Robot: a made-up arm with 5 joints. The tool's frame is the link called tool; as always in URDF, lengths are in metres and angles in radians. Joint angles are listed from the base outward.
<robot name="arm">
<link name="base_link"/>
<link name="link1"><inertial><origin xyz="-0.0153 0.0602 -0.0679"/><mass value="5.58"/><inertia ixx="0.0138" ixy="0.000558" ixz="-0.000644" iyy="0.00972" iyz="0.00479" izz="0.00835"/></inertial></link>
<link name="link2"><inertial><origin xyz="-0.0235 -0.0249 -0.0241"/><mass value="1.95"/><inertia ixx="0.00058" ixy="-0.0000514" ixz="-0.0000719" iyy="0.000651" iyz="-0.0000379" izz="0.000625"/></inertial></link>
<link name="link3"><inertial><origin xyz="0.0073 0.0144 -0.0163"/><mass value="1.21"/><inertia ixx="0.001" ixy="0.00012" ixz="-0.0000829" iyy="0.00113" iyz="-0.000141" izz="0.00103"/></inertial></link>
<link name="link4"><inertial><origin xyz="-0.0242 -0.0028 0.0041"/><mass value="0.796"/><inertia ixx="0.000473" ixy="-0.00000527" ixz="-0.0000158" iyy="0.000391" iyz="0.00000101" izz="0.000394"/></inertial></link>
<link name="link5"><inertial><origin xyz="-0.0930 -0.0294 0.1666"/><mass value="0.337"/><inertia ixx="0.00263" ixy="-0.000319" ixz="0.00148" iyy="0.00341" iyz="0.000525" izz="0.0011"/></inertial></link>
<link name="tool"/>
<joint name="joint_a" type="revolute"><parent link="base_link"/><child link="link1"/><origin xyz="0.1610 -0.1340 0.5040"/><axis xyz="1 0 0"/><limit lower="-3.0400" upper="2.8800"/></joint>
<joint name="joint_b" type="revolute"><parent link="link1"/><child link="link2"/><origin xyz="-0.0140 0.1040 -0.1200"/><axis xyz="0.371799 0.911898 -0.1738"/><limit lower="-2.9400" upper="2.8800"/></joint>
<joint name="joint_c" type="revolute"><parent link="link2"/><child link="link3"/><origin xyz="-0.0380 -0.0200 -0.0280"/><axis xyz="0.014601 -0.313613 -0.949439"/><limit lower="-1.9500" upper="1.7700"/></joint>
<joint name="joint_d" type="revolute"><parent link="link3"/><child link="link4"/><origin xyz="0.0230 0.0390 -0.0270"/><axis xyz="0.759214 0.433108 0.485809"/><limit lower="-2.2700" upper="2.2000"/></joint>
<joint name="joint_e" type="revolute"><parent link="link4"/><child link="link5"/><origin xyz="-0.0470 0.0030 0.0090"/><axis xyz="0 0 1"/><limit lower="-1.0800" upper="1.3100"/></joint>
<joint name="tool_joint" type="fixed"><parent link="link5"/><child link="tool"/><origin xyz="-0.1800 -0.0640 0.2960" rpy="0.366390 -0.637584 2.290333"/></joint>
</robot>
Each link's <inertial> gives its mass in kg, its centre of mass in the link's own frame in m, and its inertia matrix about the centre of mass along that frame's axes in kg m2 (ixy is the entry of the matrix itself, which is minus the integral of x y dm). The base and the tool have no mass. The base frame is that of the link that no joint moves.
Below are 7 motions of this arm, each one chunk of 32 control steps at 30 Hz.
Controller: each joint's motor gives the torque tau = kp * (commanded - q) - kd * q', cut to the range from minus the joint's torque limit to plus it. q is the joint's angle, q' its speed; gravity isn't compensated. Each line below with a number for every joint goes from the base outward.
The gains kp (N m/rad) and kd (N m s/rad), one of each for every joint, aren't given. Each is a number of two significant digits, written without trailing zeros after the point. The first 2 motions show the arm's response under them.
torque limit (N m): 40 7.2 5.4 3.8 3
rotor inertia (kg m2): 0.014 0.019 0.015 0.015 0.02
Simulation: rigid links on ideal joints. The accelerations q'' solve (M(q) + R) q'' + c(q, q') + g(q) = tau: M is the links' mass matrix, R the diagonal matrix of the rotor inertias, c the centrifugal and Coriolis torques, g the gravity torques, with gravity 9.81 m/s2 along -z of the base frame. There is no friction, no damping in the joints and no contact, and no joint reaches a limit. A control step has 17 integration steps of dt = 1/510 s. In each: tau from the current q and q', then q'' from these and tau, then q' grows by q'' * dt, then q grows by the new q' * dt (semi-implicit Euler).
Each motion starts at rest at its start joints. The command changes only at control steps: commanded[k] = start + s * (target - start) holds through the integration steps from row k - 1 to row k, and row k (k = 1, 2, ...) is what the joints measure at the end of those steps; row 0 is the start. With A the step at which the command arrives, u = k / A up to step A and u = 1 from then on. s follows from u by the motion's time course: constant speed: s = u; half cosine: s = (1 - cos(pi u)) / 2; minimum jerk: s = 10 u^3 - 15 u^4 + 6 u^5; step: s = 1 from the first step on.
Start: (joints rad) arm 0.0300 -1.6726 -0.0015 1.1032 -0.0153
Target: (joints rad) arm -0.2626 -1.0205 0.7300 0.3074 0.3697
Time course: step
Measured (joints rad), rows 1 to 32:
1: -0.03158 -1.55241 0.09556 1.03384 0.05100
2: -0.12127 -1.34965 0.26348 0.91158 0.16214
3: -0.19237 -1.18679 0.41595 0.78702 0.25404
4: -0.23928 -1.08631 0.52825 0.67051 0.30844
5: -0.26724 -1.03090 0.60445 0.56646 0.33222
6: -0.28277 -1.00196 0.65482 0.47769 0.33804
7: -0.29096 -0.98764 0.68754 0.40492 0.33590
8: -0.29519 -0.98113 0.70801 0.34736 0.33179
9: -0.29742 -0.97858 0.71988 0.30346 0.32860
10: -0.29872 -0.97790 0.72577 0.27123 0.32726
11: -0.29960 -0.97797 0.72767 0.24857 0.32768
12: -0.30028 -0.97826 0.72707 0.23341 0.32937
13: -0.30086 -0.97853 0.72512 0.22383 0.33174
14: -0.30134 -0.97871 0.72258 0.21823 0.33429
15: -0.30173 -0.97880 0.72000 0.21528 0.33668
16: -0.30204 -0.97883 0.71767 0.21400 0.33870
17: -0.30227 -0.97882 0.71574 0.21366 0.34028
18: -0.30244 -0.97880 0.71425 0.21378 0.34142
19: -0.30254 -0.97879 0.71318 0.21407 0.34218
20: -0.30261 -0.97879 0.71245 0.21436 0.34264
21: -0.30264 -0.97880 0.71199 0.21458 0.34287
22: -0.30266 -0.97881 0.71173 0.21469 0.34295
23: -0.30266 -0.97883 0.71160 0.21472 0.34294
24: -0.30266 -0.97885 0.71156 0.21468 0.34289
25: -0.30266 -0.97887 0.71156 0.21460 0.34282
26: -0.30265 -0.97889 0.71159 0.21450 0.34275
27: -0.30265 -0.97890 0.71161 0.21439 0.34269
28: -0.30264 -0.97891 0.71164 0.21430 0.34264
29: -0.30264 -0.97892 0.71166 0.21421 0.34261
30: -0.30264 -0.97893 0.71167 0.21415 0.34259
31: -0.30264 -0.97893 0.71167 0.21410 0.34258
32: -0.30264 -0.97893 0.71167 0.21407 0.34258
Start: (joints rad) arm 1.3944 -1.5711 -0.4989 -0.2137 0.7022
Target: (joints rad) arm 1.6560 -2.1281 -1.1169 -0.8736 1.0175
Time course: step
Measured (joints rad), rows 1 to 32:
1: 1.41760 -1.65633 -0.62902 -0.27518 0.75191
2: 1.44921 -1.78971 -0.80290 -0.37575 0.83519
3: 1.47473 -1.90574 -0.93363 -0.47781 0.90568
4: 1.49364 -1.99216 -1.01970 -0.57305 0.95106
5: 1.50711 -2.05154 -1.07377 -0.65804 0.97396
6: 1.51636 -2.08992 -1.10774 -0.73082 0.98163
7: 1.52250 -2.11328 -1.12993 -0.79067 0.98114
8: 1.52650 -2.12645 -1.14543 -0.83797 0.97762
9: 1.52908 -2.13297 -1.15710 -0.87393 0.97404
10: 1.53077 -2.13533 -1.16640 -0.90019 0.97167
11: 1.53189 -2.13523 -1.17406 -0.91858 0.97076
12: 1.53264 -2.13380 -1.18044 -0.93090 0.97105
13: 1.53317 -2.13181 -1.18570 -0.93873 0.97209
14: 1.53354 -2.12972 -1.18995 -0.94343 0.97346
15: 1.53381 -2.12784 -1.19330 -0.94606 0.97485
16: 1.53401 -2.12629 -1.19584 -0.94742 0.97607
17: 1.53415 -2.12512 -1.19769 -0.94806 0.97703
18: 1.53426 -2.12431 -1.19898 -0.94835 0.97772
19: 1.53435 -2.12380 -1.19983 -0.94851 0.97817
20: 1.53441 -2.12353 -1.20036 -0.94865 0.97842
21: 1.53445 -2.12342 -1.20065 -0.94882 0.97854
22: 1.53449 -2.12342 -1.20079 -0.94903 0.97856
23: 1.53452 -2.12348 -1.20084 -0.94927 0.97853
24: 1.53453 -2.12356 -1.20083 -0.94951 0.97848
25: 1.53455 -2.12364 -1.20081 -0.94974 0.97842
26: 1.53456 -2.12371 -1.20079 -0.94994 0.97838
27: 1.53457 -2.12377 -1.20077 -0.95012 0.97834
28: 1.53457 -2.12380 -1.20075 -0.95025 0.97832
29: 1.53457 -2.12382 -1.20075 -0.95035 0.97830
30: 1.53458 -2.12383 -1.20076 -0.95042 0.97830
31: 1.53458 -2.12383 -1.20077 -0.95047 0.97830
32: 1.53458 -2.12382 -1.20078 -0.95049 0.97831
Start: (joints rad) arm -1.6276 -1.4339 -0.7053 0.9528 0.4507
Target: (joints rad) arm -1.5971 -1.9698 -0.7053 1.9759 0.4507
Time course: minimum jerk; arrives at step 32
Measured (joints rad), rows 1 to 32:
1: -1.60756 -1.43324 -0.71341 0.95179 0.45188
2: -1.57779 -1.43273 -0.72016 0.95409 0.45499
3: -1.55367 -1.43229 -0.72187 0.95916 0.45843
4: -1.53716 -1.43231 -0.72139 0.96542 0.46115
5: -1.52670 -1.43359 -0.72076 0.97259 0.46284
6: -1.52034 -1.43696 -0.72069 0.98124 0.46365
7: -1.51651 -1.44306 -0.72116 0.99221 0.46386
8: -1.51414 -1.45225 -0.72192 1.00635 0.46371
9: -1.51256 -1.46469 -0.72275 1.02432 0.46338
10: -1.51139 -1.48040 -0.72351 1.04660 0.46300
11: -1.51039 -1.49926 -0.72416 1.07350 0.46265
12: -1.50946 -1.52110 -0.72472 1.10513 0.46236
13: -1.50853 -1.54563 -0.72521 1.14144 0.46218
14: -1.50758 -1.57255 -0.72568 1.18220 0.46211
15: -1.50662 -1.60147 -0.72615 1.22705 0.46216
16: -1.50565 -1.63198 -0.72662 1.27548 0.46233
17: -1.50469 -1.66364 -0.72707 1.32688 0.46259
18: -1.50373 -1.69596 -0.72747 1.38052 0.46294
19: -1.50281 -1.72845 -0.72775 1.43562 0.46334
20: -1.50193 -1.76062 -0.72786 1.49133 0.46376
21: -1.50110 -1.79198 -0.72774 1.54680 0.46418
22: -1.50034 -1.82204 -0.72735 1.60117 0.46456
23: -1.49966 -1.85038 -0.72665 1.65362 0.46488
24: -1.49906 -1.87659 -0.72563 1.70338 0.46513
25: -1.49855 -1.90034 -0.72432 1.74977 0.46529
26: -1.49814 -1.92136 -0.72276 1.79221 0.46536
27: -1.49782 -1.93947 -0.72099 1.83025 0.46536
28: -1.49760 -1.95460 -0.71911 1.86357 0.46527
29: -1.49748 -1.96675 -0.71717 1.89202 0.46512
30: -1.49743 -1.97606 -0.71527 1.91566 0.46492
31: -1.49746 -1.98280 -0.71345 1.93469 0.46467
32: -1.49755 -1.98736 -0.71176 1.94957 0.46438

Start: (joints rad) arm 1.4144 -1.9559 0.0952 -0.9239 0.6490
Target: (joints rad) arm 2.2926 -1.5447 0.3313 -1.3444 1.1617
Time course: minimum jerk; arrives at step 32
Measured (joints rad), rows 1 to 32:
1: 1.39409 -1.95524 0.09634 -0.92521 0.64918
2: 1.36340 -1.95221 0.08105 -0.92338 0.64760
3: 1.33720 -1.94692 0.05403 -0.91558 0.64625
4: 1.31868 -1.93997 0.02535 -0.90367 0.64723
5: 1.30824 -1.93184 0.00107 -0.89073 0.65120
6: 1.30560 -1.92288 -0.01634 -0.87941 0.65795
7: 1.31025 -1.91337 -0.02654 -0.87147 0.66706
8: 1.32171 -1.90343 -0.03029 -0.86782 0.67822
9: 1.33948 -1.89306 -0.02875 -0.86871 0.69132
10: 1.36313 -1.88214 -0.02305 -0.87392 0.70641
11: 1.39221 -1.87050 -0.01417 -0.88299 0.72362
12: 1.42631 -1.85796 -0.00282 -0.89534 0.74306
13: 1.46496 -1.84443 0.01048 -0.91041 0.76475
14: 1.50766 -1.82988 0.02541 -0.92766 0.78859
15: 1.55389 -1.81439 0.04177 -0.94666 0.81440
16: 1.60303 -1.79812 0.05942 -0.96702 0.84186
17: 1.65444 -1.78128 0.07828 -0.98845 0.87058
18: 1.70742 -1.76416 0.09825 -1.01070 0.90013
19: 1.76123 -1.74703 0.11923 -1.03354 0.93005
20: 1.81511 -1.73018 0.14104 -1.05676 0.95985
21: 1.86829 -1.71388 0.16350 -1.08013 0.98908
22: 1.91999 -1.69840 0.18635 -1.10344 1.01727
23: 1.96945 -1.68396 0.20929 -1.12643 1.04402
24: 2.01597 -1.67078 0.23199 -1.14887 1.06892
25: 2.05890 -1.65903 0.25407 -1.17050 1.09164
26: 2.09768 -1.64886 0.27515 -1.19104 1.11188
27: 2.13188 -1.64036 0.29483 -1.21025 1.12942
28: 2.16121 -1.63357 0.31276 -1.22790 1.14410
29: 2.18554 -1.62848 0.32861 -1.24379 1.15587
30: 2.20496 -1.62500 0.34211 -1.25776 1.16479
31: 2.21977 -1.62295 0.35309 -1.26973 1.17104
32: 2.23053 -1.62206 0.36145 -1.27968 1.17496

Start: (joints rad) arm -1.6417 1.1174 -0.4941 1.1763 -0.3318
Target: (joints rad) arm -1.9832 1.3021 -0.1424 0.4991 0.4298
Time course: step
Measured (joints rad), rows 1 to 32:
1: -1.68086 1.17000 -0.47662 1.11847 -0.24621
2: -1.73468 1.23131 -0.41579 1.01889 -0.05281
3: -1.77755 1.27373 -0.33770 0.92213 0.13584
4: -1.80745 1.29932 -0.26974 0.83626 0.27354
5: -1.82712 1.31341 -0.22129 0.76069 0.35757
6: -1.83966 1.32079 -0.19000 0.69423 0.40125
7: -1.84752 1.32467 -0.17035 0.63631 0.41958
8: -1.85240 1.32678 -0.15775 0.58657 0.42414
9: -1.85543 1.32795 -0.14932 0.54456 0.42239
10: -1.85733 1.32859 -0.14344 0.50972 0.41856
11: -1.85853 1.32893 -0.13929 0.48134 0.41476
12: -1.85930 1.32911 -0.13638 0.45866 0.41180
13: -1.85980 1.32924 -0.13443 0.44086 0.40986
14: -1.86012 1.32937 -0.13322 0.42715 0.40882
15: -1.86034 1.32952 -0.13256 0.41677 0.40843
16: -1.86047 1.32971 -0.13229 0.40906 0.40849
17: -1.86055 1.32991 -0.13229 0.40343 0.40880
18: -1.86060 1.33012 -0.13246 0.39940 0.40922
19: -1.86063 1.33032 -0.13270 0.39656 0.40968
20: -1.86065 1.33050 -0.13298 0.39459 0.41010
21: -1.86066 1.33065 -0.13325 0.39325 0.41047
22: -1.86066 1.33077 -0.13349 0.39236 0.41078
23: -1.86067 1.33087 -0.13369 0.39177 0.41102
24: -1.86067 1.33094 -0.13386 0.39139 0.41120
25: -1.86067 1.33099 -0.13398 0.39114 0.41134
26: -1.86067 1.33103 -0.13408 0.39098 0.41143
27: -1.86068 1.33105 -0.13414 0.39088 0.41149
28: -1.86068 1.33106 -0.13419 0.39081 0.41153
29: -1.86068 1.33107 -0.13422 0.39077 0.41156
30: -1.86068 1.33107 -0.13424 0.39073 0.41157
31: -1.86068 1.33107 -0.13425 0.39071 0.41158
32: -1.86069 1.33107 -0.13426 0.39069 0.41158

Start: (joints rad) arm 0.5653 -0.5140 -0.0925 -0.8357 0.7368
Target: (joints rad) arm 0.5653 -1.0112 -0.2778 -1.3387 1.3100
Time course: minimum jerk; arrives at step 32
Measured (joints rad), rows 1 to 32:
1: 0.54479 -0.51466 -0.09518 -0.83760 0.73635
2: 0.51109 -0.52645 -0.10577 -0.84274 0.73407
3: 0.48091 -0.54651 -0.11950 -0.85122 0.72965
4: 0.45847 -0.56775 -0.13180 -0.86268 0.72457
5: 0.44353 -0.58597 -0.14106 -0.87619 0.72096
6: 0.43449 -0.60019 -0.14755 -0.89072 0.72058
7: 0.42956 -0.61129 -0.15233 -0.90551 0.72448
8: 0.42727 -0.62085 -0.15653 -0.92023 0.73300
9: 0.42650 -0.63049 -0.16106 -0.93489 0.74601
10: 0.42651 -0.64144 -0.16650 -0.94981 0.76309
11: 0.42684 -0.65448 -0.17315 -0.96542 0.78370
12: 0.42724 -0.66999 -0.18105 -0.98219 0.80730
13: 0.42758 -0.68798 -0.19013 -1.00047 0.83337
14: 0.42783 -0.70826 -0.20022 -1.02052 0.86143
15: 0.42798 -0.73046 -0.21111 -1.04242 0.89105
16: 0.42805 -0.75415 -0.22261 -1.06609 0.92182
17: 0.42808 -0.77885 -0.23452 -1.09134 0.95332
18: 0.42807 -0.80407 -0.24666 -1.11784 0.98516
19: 0.42805 -0.82935 -0.25885 -1.14520 1.01692
20: 0.42804 -0.85424 -0.27092 -1.17299 1.04816
21: 0.42803 -0.87832 -0.28271 -1.20074 1.07847
22: 0.42803 -0.90120 -0.29407 -1.22801 1.10741
23: 0.42805 -0.92255 -0.30484 -1.25434 1.13459
24: 0.42808 -0.94207 -0.31489 -1.27934 1.15964
25: 0.42813 -0.95950 -0.32410 -1.30265 1.18224
26: 0.42818 -0.97468 -0.33237 -1.32395 1.20214
27: 0.42824 -0.98747 -0.33963 -1.34302 1.21915
28: 0.42831 -0.99785 -0.34584 -1.35967 1.23321
29: 0.42839 -1.00584 -0.35101 -1.37383 1.24434
30: 0.42846 -1.01158 -0.35518 -1.38549 1.25268
31: 0.42854 -1.01531 -0.35843 -1.39475 1.25852
32: 0.42863 -1.01738 -0.36090 -1.40180 1.26230

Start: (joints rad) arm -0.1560 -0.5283 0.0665 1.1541 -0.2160
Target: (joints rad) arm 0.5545 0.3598 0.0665 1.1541 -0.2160
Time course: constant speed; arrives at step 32
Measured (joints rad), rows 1 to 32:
1: -0.16167 -0.51903 0.06722 1.15377 -0.21408
2: -0.16702 -0.50263 0.06675 1.15422 -0.21082
3: -0.16558 -0.48291 0.06504 1.15592 -0.20778
4: -0.15746 -0.46066 0.06303 1.15875 -0.20521
5: -0.14450 -0.43658 0.06128 1.16251 -0.20297
6: -0.12846 -0.41143 0.05998 1.16705 -0.20090
7: -0.11066 -0.38587 0.05910 1.17221 -0.19892
8: -0.09193 -0.36029 0.05855 1.17785 -0.19700
9: -0.07274 -0.33490 0.05823 1.18384 -0.19516
10: -0.05335 -0.30975 0.05807 1.19007 -0.19341
11: -0.03388 -0.28484 0.05801 1.19642 -0.19176
12: -0.01438 -0.26012 0.05804 1.20282 -0.19021
13: 0.00514 -0.23554 0.05812 1.20920 -0.18876
14: 0.02467 -0.21105 0.05824 1.21553 -0.18740
15: 0.04422 -0.18662 0.05840 1.22177 -0.18611
16: 0.06378 -0.16223 0.05859 1.22790 -0.18490
17: 0.08338 -0.13787 0.05880 1.23390 -0.18376
18: 0.10300 -0.11352 0.05905 1.23975 -0.18268
19: 0.12265 -0.08918 0.05931 1.24544 -0.18166
20: 0.14233 -0.06484 0.05960 1.25096 -0.18071
21: 0.16205 -0.04049 0.05992 1.25630 -0.17981
22: 0.18180 -0.01613 0.06026 1.26145 -0.17898
23: 0.20159 0.00824 0.06062 1.26640 -0.17822
24: 0.22142 0.03263 0.06100 1.27114 -0.17752
25: 0.24129 0.05705 0.06141 1.27566 -0.17688
26: 0.26120 0.08149 0.06185 1.27996 -0.17631
27: 0.28115 0.10598 0.06230 1.28403 -0.17582
28: 0.30115 0.13051 0.06278 1.28786 -0.17538
29: 0.32120 0.15509 0.06328 1.29145 -0.17502
30: 0.34130 0.17973 0.06381 1.29479 -0.17473
31: 0.36145 0.20442 0.06435 1.29789 -0.17450
32: 0.38165 0.22919 0.06491 1.30073 -0.17434

